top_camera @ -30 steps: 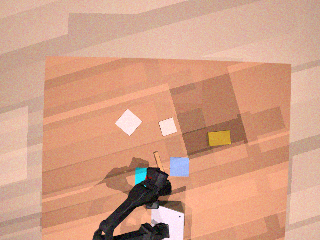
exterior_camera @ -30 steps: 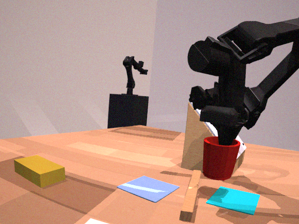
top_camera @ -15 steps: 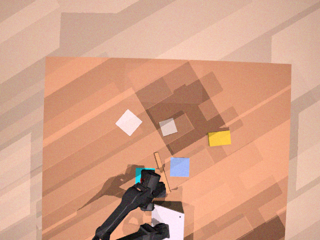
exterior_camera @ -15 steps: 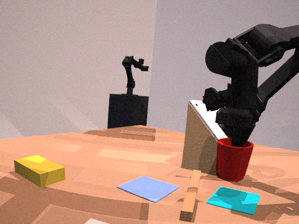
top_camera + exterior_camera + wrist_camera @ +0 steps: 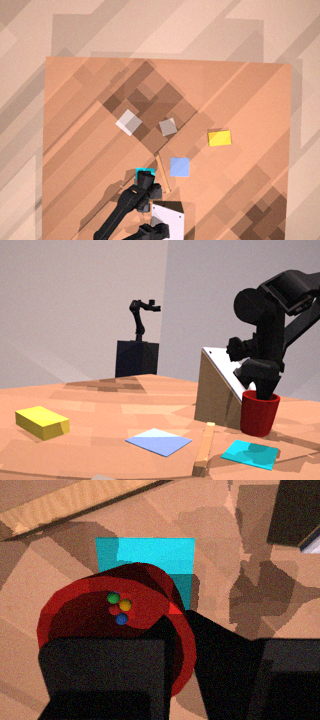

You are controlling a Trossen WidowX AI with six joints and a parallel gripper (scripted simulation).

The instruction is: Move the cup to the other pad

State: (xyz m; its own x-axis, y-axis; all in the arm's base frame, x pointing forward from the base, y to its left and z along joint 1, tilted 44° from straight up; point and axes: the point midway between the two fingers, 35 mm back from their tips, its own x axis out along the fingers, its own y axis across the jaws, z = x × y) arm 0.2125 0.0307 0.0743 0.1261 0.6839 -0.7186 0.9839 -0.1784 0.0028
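Right now the cyan pad is 90 mm below my gripper tip and 30 mm ahead of it. Also, from my gripper tip: red cup (30 mm ahead); then thin wooden bar (90 mm to the right, 80 mm below, 50 mm ahead).
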